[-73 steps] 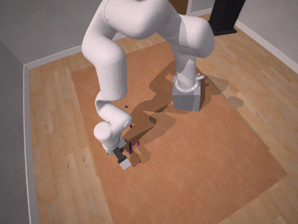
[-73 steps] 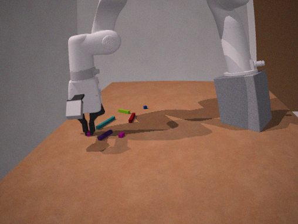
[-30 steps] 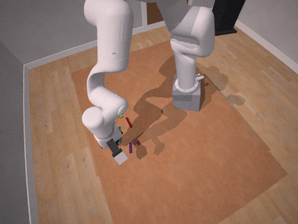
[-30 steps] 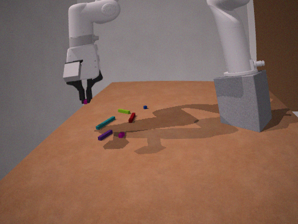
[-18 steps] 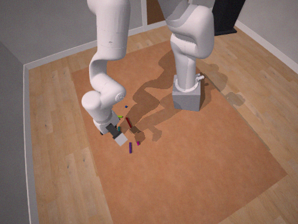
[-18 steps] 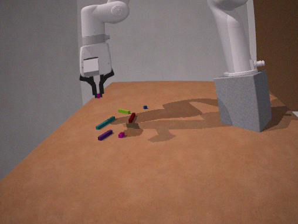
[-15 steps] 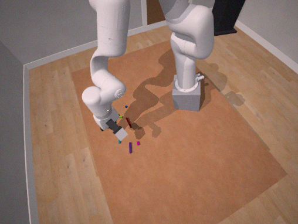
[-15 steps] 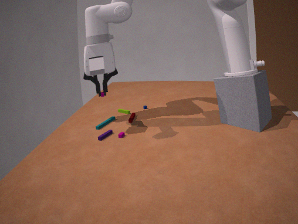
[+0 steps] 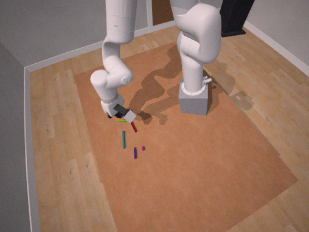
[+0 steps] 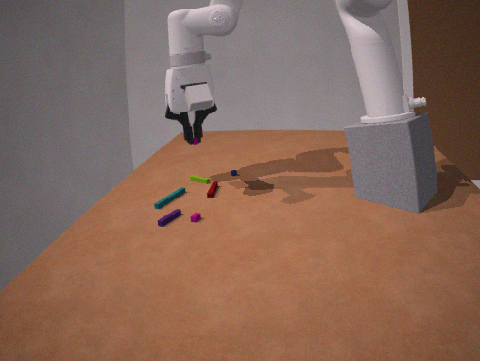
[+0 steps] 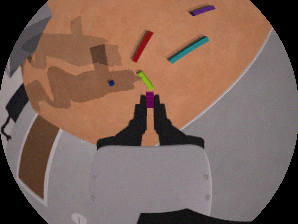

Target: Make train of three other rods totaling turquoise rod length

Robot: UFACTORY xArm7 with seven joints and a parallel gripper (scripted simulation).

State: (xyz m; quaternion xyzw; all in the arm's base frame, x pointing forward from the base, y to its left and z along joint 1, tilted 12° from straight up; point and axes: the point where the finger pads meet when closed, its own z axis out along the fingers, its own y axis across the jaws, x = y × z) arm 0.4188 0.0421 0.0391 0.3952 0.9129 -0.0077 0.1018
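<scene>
My gripper is now 11 cm above the blue rod, 7 cm to the left of it and 6 cm past it. Round my hand: lime rod: 11 cm below, 2 cm to the right; turquoise rod: 11 cm below, 10 cm to the left, 1 cm ahead; red rod: 11 cm below, 5 cm behind, 4 cm to the left.
</scene>
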